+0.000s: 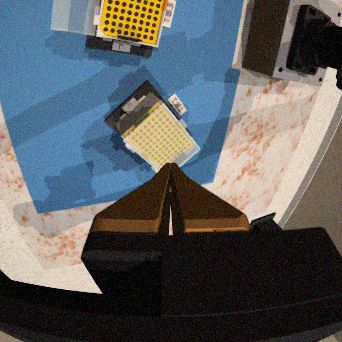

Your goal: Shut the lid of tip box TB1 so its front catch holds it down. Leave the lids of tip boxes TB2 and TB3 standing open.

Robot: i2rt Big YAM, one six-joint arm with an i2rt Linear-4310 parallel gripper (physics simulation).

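Seen in the pictures: gripper, fingertip midpoint: (170, 170); arm's base at its link origin: (305, 40).
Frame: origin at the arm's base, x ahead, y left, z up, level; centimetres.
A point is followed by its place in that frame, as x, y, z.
Tip box TB1 (161, 134) {26.9, 19.2, -0.9} sits turned at an angle on the blue mat, its label (177, 103) {21.1, 16.5, -8.5} at its upper right side. Its yellow tip grid looks pale through the clear lid (187, 150) {21.5, 22.8, -0.9}. A dark grey strip shows between the grid and the front catch (131, 104) {30.6, 15.9, -6.8} at the upper left. I cannot tell how far the lid is tilted, or whether the catch holds it. My gripper (170, 170) {33.5, 12.6, 17.6} is shut and empty, its tips over or at the lower corner of TB1's lid; contact cannot be told. Another tip box (131, 20) {31.9, 2.8, -2.9}, probably TB3, shows its bright yellow grid uncovered at the top; its lid is not visible.
The blue mat (200, 95) {16.1, 14.8, -8.7} lies on a mottled white and rust-coloured surface (265, 107) {-4.2, 17.1, -9.0}. A clear panel (70, 16) {39.5, 3.0, 1.8} shows left of the upper box. A metal block with a dark side face (265, 37) {7.1, 1.5, -3.8} and a black fixture (307, 42) {4.0, 0.8, 3.3} stands at the upper right.
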